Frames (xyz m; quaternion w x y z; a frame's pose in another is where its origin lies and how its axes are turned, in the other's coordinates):
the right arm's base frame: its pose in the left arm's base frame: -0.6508 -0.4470 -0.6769 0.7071 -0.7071 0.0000 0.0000
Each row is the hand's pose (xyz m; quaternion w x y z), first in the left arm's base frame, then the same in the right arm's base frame.
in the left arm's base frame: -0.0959 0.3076 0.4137 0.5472 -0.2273 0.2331 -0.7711
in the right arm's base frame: 0.5549 -1.0906 0.7546 0.5476 0.2262 0.7101 -0.3804
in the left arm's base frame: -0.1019 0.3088 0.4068 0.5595 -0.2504 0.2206 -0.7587
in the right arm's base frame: 0.5489 -1.0837 0.7558 0.5727 0.2186 0.6925 -0.3805
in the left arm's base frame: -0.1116 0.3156 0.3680 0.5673 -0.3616 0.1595 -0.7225
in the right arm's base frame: 0.5392 -1.0449 0.7626 0.6568 0.1454 0.6237 -0.3981
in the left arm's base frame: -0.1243 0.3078 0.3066 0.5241 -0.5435 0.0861 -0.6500
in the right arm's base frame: 0.5265 -0.9835 0.7548 0.7549 -0.0137 0.5205 -0.3987
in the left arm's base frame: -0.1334 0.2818 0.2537 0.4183 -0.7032 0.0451 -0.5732
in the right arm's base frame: 0.5174 -0.9306 0.7288 0.7930 -0.2014 0.4372 -0.3734
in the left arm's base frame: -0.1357 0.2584 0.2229 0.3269 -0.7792 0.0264 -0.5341
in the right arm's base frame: 0.5151 -0.8998 0.7054 0.7821 -0.3198 0.3963 -0.3590
